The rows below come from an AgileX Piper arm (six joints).
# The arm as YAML. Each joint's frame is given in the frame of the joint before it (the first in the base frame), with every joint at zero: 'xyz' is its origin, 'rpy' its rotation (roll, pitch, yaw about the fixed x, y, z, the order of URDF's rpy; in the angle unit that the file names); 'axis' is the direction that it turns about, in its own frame. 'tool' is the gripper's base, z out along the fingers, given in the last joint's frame.
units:
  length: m
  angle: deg
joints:
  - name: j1
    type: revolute
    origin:
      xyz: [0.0, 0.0, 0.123]
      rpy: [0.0, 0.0, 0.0]
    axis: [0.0, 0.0, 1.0]
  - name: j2
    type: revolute
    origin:
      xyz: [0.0, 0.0, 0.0]
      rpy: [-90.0, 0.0, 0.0]
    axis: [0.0, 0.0, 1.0]
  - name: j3
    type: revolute
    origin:
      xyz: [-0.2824, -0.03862, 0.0]
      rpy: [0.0, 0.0, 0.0]
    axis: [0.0, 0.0, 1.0]
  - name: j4
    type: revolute
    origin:
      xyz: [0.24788, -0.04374, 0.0]
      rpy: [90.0, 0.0, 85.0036]
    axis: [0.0, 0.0, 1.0]
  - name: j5
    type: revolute
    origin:
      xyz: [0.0, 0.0, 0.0]
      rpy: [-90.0, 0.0, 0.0]
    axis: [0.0, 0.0, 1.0]
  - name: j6
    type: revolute
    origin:
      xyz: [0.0, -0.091, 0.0]
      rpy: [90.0, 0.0, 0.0]
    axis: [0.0, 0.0, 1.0]
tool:
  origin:
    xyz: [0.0, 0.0, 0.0]
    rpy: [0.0, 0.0, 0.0]
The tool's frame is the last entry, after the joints.
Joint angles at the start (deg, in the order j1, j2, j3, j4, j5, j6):
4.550, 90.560, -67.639, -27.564, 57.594, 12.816
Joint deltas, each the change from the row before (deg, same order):
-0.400, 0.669, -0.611, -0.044, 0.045, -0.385
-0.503, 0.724, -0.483, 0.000, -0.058, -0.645
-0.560, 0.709, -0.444, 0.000, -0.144, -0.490
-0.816, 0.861, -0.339, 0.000, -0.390, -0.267
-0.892, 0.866, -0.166, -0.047, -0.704, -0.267
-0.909, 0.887, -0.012, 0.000, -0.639, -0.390
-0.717, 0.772, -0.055, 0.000, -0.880, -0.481
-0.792, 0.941, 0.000, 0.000, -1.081, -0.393
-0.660, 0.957, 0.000, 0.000, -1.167, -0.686
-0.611, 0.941, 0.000, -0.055, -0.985, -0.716
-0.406, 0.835, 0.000, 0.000, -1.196, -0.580
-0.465, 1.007, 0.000, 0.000, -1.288, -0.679
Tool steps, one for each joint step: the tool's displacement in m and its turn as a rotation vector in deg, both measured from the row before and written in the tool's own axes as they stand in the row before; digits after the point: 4 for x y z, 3 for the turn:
-0.0024, -0.0016, 0.0023, 0.156, 0.244, -0.080
-0.0020, -0.0017, 0.0033, 0.113, 0.361, -0.298
-0.0019, -0.0020, 0.0035, 0.105, 0.323, -0.102
-0.0017, -0.0027, 0.0053, 0.102, 0.419, 0.247
-0.0014, -0.0028, 0.0062, 0.081, 0.297, 0.221
-0.0006, -0.0026, 0.0069, 0.034, 0.535, 0.075
-0.0013, -0.0019, 0.0057, -0.050, 0.076, -0.121
-0.0012, -0.0018, 0.0071, -0.096, 0.112, -0.047
-0.0014, -0.0011, 0.0069, -0.151, -0.013, -0.457
-0.0011, -0.0010, 0.0068, -0.097, 0.124, -0.553
-0.0015, -0.0001, 0.0058, -0.207, -0.259, -0.521
-0.0015, 0.0000, 0.0069, -0.239, -0.173, -0.623

